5 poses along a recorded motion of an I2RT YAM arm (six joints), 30 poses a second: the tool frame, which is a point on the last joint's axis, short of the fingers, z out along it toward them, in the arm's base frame.
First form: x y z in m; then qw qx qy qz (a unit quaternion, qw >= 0).
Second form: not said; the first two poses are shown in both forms.
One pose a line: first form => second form
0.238, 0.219, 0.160, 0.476, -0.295, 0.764, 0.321 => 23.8, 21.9, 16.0, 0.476, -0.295, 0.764, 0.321
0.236, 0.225, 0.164, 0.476, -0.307, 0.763, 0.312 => 23.6, 22.5, 16.4, 0.476, -0.307, 0.763, 0.312
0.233, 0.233, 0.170, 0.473, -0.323, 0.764, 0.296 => 23.3, 23.3, 17.0, 0.473, -0.323, 0.764, 0.296
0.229, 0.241, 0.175, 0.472, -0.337, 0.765, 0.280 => 22.9, 24.1, 17.5, 0.472, -0.337, 0.765, 0.280
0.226, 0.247, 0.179, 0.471, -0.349, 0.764, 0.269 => 22.6, 24.7, 17.9, 0.471, -0.349, 0.764, 0.269
